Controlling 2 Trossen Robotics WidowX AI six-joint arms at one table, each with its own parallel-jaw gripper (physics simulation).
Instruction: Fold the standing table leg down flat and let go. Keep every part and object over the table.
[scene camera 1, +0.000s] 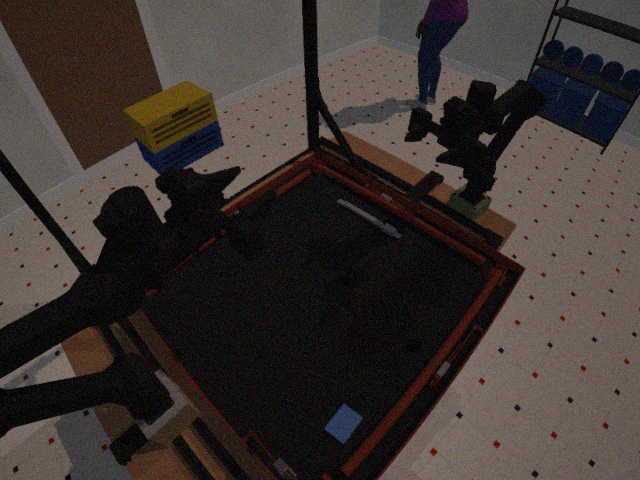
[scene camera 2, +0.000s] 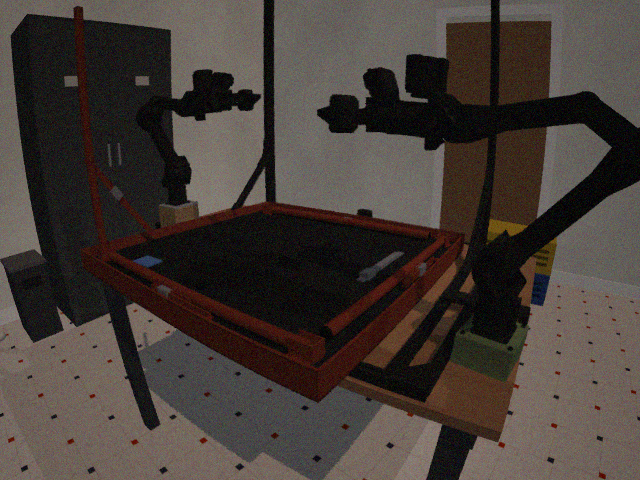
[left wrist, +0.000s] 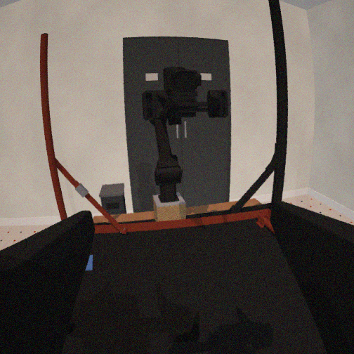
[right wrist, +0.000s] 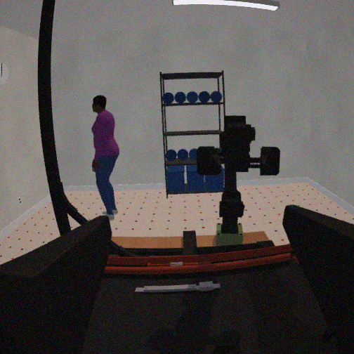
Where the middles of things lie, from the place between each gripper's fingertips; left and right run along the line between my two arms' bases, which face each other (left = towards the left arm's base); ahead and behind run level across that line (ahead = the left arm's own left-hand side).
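Scene:
There's a blue square (scene camera 1: 341, 426), and my right hand is far short of it, a little to the left of it and far above it.
From my left hand, the blue square is a fair way ahead, far to the right and far below.

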